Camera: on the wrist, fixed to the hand. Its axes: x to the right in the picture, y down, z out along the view.
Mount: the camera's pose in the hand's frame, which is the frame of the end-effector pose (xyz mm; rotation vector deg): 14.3 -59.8 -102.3 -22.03 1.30 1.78
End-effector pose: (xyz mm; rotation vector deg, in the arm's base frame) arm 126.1 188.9 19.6 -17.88 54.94 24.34
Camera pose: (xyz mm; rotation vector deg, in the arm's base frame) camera 88.5 94.8 -43.5 -37.34 51.68 36.46
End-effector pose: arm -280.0 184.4 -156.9 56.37 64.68 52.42
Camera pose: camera -372.2 195.3 -231.9 38.85 52.31 64.22
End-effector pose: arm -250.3 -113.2 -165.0 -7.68 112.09 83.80
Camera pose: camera -280.2 -220.6 -207.7 -16.73 96.24 106.07
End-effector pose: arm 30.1 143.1 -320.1 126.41 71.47 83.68
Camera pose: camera -84.9 164.1 -296.1 112.49 48.83 90.83
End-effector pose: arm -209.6 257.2 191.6 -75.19 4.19 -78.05
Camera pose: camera -314.7 202.2 204.6 -92.00 22.08 -79.07
